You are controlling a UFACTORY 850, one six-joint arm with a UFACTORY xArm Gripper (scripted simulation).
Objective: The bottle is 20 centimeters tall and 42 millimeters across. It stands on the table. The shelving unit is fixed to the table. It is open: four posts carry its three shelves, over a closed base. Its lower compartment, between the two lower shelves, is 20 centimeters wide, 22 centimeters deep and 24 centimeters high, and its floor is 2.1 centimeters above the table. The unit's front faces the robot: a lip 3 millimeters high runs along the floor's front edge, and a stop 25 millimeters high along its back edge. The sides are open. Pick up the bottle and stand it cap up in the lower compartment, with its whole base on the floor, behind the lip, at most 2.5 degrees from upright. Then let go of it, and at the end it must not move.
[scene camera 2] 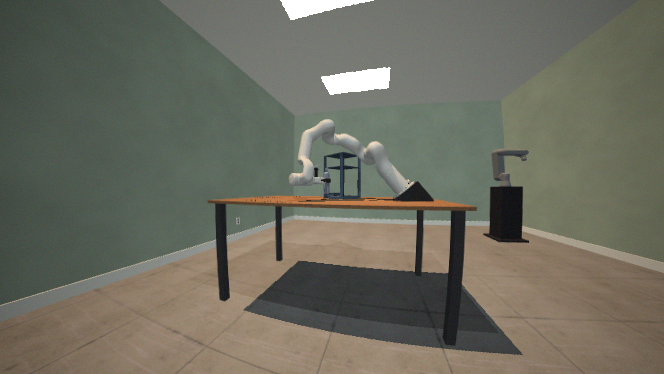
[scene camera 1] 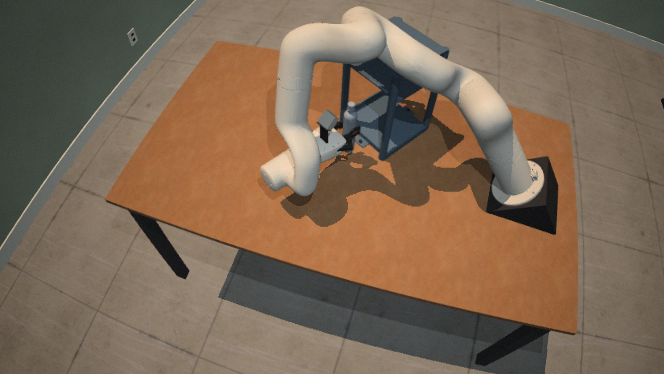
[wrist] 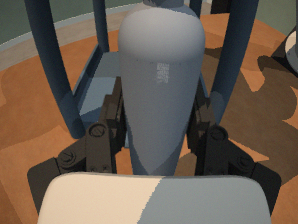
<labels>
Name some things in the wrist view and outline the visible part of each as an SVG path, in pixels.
My gripper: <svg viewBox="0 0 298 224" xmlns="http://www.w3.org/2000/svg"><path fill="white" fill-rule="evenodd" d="M27 172L29 187L39 216L37 224L272 224L270 216L272 215L282 182L278 173L258 162L255 163L249 154L228 139L226 129L216 124L210 98L204 97L200 80L198 81L186 131L188 149L197 156L194 176L117 174L115 154L125 146L127 131L121 77L116 77L112 94L105 95L98 122L92 123L87 128L86 135L62 150L58 157L52 157L31 167Z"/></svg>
A grey-blue bottle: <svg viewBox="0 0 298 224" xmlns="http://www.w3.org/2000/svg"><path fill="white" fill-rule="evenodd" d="M143 0L143 2L134 6L125 15L120 24L117 38L133 175L174 176L198 86L206 46L206 36L199 17L191 8L184 4L184 0Z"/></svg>
</labels>
